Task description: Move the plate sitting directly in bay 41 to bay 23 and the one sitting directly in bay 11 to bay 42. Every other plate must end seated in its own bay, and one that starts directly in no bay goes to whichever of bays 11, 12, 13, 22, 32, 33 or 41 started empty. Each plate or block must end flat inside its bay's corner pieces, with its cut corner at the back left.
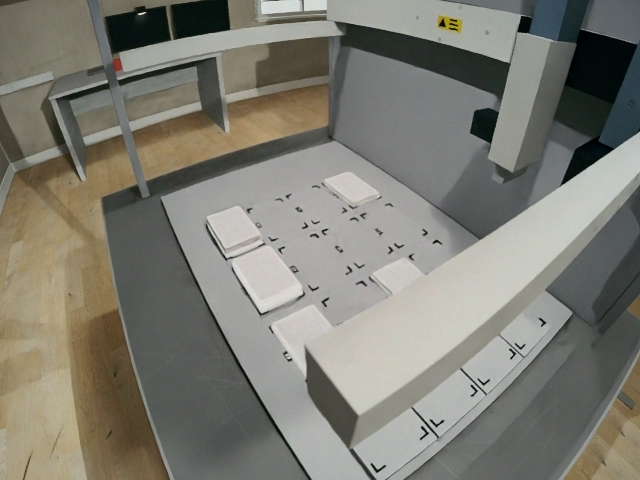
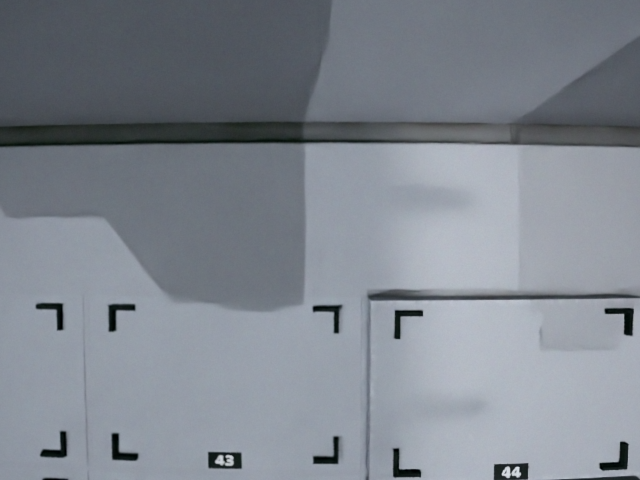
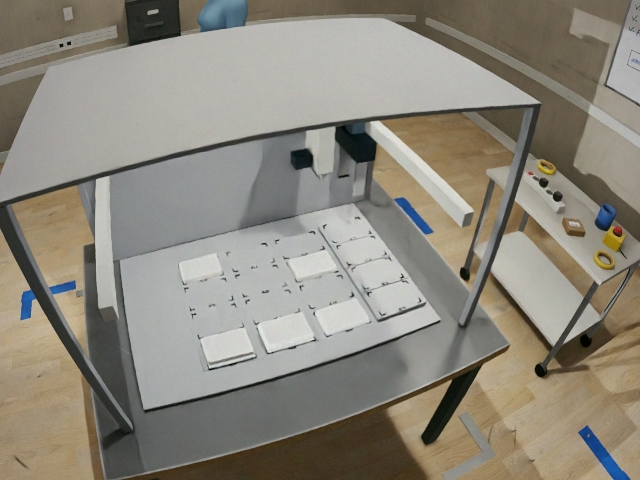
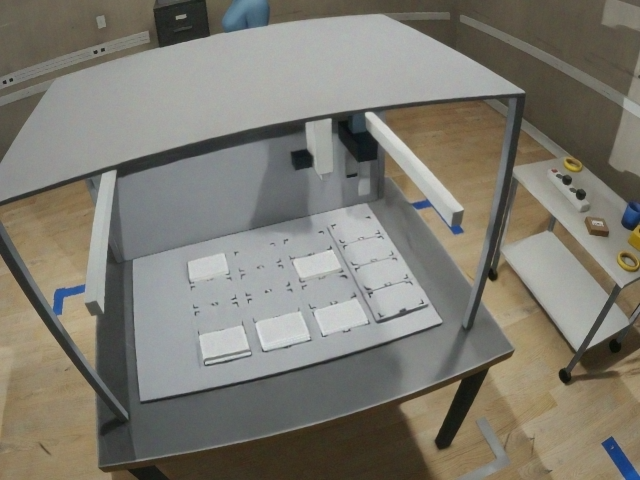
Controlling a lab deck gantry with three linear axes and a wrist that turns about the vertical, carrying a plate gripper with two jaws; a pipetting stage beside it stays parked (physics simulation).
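Frame: origin at the robot's base, x ahead, y left, z up, level; metres.
Seen in the pictures: gripper, fingertip midpoint: (image 3: 350, 185) (image 4: 357, 184); robot's base, link origin: (image 1: 207, 226) (image 3: 209, 368) (image 4: 205, 364).
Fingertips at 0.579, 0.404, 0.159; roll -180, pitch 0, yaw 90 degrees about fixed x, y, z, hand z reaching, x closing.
Note:
Offsets run from my fingertips to a thing's middle, as dx, dy, dz.
A white plate @[-0.514, -0.040, -0.152] (image 1: 351, 187) (image 3: 200, 267) (image 4: 207, 266) lies in bay 41, back left. In bay 11, front left, a plate @[-0.514, -0.361, -0.139] (image 1: 233, 226) (image 3: 227, 345) (image 4: 224, 341) looks layered, with a lower edge protruding under it. Beside it, a thick plate @[-0.351, -0.361, -0.139] (image 1: 266, 275) (image 3: 285, 328) (image 4: 282, 327) lies in bay 12, another plate @[-0.186, -0.361, -0.152] (image 1: 302, 330) (image 3: 341, 315) (image 4: 340, 316) in bay 13, and one @[-0.186, -0.147, -0.152] (image 1: 395, 274) (image 3: 312, 265) (image 4: 316, 265) in bay 33. Bays 23 and 42 hold no plate. My gripper (image 3: 351, 178) (image 4: 357, 178) hangs high at the back right, jaws apart, empty; the front beam hides it. Cut corners are too small to tell.
The parked pipetting stage (image 1: 529, 103) (image 3: 321, 155) (image 4: 320, 149) hangs left of the gripper. A raised strip (image 2: 439, 382) (image 3: 395, 299) (image 4: 397, 301) of bays runs along the right. A white side beam (image 1: 454, 299) (image 3: 421, 173) (image 4: 413, 165) juts forward at the right. The back wall (image 1: 408, 118) stands behind.

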